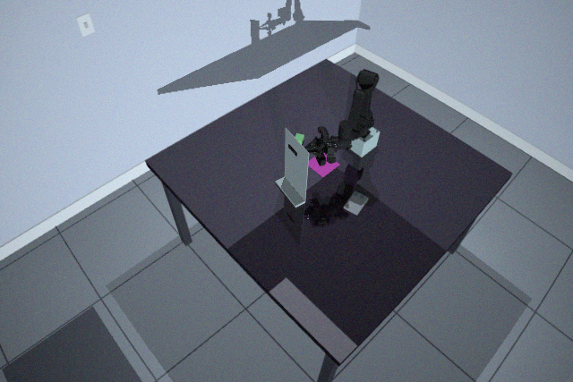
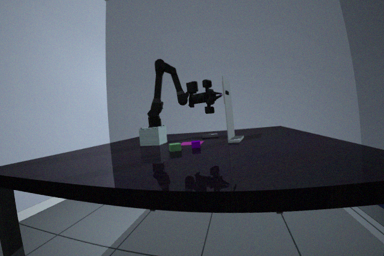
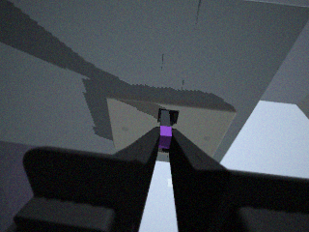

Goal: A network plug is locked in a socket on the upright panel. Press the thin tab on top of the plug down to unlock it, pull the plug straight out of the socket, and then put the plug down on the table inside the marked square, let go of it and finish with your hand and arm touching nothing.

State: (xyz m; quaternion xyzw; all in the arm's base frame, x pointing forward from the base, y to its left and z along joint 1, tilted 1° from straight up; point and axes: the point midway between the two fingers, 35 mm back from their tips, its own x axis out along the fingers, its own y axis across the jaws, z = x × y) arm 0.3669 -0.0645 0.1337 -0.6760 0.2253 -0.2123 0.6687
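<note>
The magenta marked square lies 240 mm below my gripper tip and 180 mm behind it. Round my gripper tip: white upright panel (100 mm below, 30 mm ahead, 20 mm to the right); then purple block (230 mm below, 150 mm behind, 130 mm to the right); then purple network plug (10 mm ahead).
</note>
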